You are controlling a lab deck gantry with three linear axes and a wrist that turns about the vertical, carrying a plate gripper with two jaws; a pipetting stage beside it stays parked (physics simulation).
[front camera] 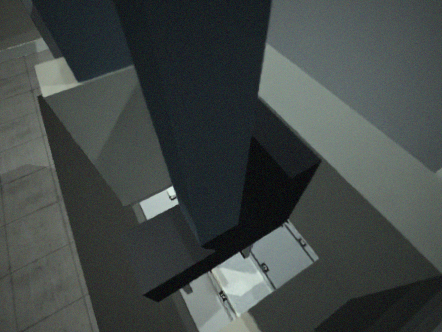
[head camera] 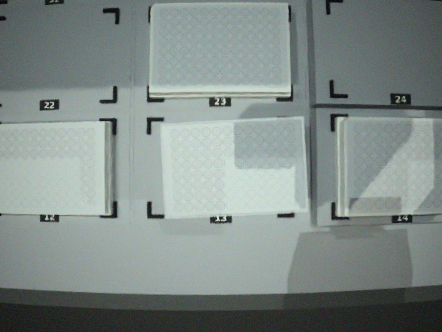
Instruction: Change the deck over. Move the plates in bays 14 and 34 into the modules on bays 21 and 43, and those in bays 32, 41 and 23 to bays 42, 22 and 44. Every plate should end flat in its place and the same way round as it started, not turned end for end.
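Frame: origin at the robot's base, x ahead, y left, z up, level; centimetres.
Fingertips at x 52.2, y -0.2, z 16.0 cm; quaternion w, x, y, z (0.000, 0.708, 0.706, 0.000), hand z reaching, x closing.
Observation:
A point is followed by its place in that frame.
In the head view, a pale plate (head camera: 392, 165) {x 53.6, y 4.4, z 2.9 cm} lies in bay 14 at the right, partly cut off; in the front view part of this plate (front camera: 239, 285) {x 55.8, y 3.4, z 2.9 cm} shows below the dark gripper body. Another plate (head camera: 220, 47) {x 39.3, y 14.8, z 1.4 cm} lies in bay 23. Bay 22 (head camera: 50, 55) {x 22.7, y 15.3, z 0.0 cm} shows bare surface and corner marks. My gripper (front camera: 216, 270) {x 52.2, y -0.2, z 16.0 cm} is largely hidden behind its dark body in the front view; small grey parts of the jaws show near the bay 14 plate, so its opening and grip cannot be told. Bays 21, 32, 34, 41, 42, 43 and 44 cannot be made out.
A plate (head camera: 232, 167) {x 40.2, y 4.3, z 1.6 cm} in bay 13 lies slightly skewed and off its corner marks. A plate (head camera: 47, 167) {x 23.7, y 4.4, z 1.4 cm} lies in bay 12. Bay 24 (head camera: 385, 55) {x 54.3, y 14.4, z 1.5 cm} (front camera: 285, 252) {x 55.4, y 16.3, z 1.5 cm} shows bare surface. The parked grey pipetting stage (front camera: 110, 145) and dark gantry column (front camera: 200, 115) {x 54.2, y -1.0, z 51.3 cm} hide much of the deck.

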